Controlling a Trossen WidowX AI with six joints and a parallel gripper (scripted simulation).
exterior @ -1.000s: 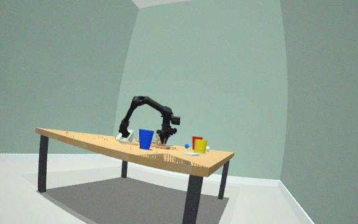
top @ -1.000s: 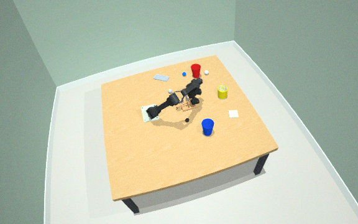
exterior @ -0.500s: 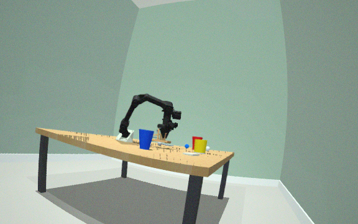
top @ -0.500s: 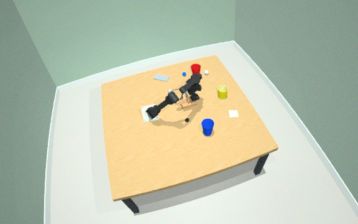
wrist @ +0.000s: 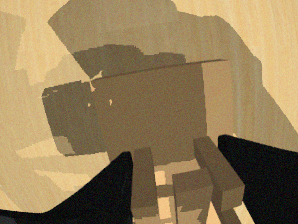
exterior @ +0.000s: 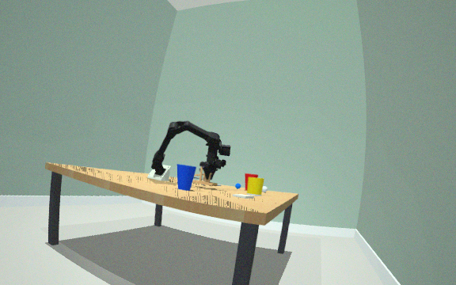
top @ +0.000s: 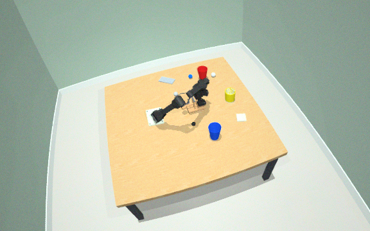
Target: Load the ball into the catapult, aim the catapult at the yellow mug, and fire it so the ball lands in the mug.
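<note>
The black ball lies 80 mm behind my gripper tip, 160 mm to the right of it and 40 mm below it. From my gripper tip the other things lie so: yellow mug 280 mm ahead, 40 mm to the left, 30 mm below; blue cup 50 mm ahead, 310 mm to the right, 20 mm below; wooden catapult 70 mm behind, 10 mm to the left, 20 mm above.
</note>
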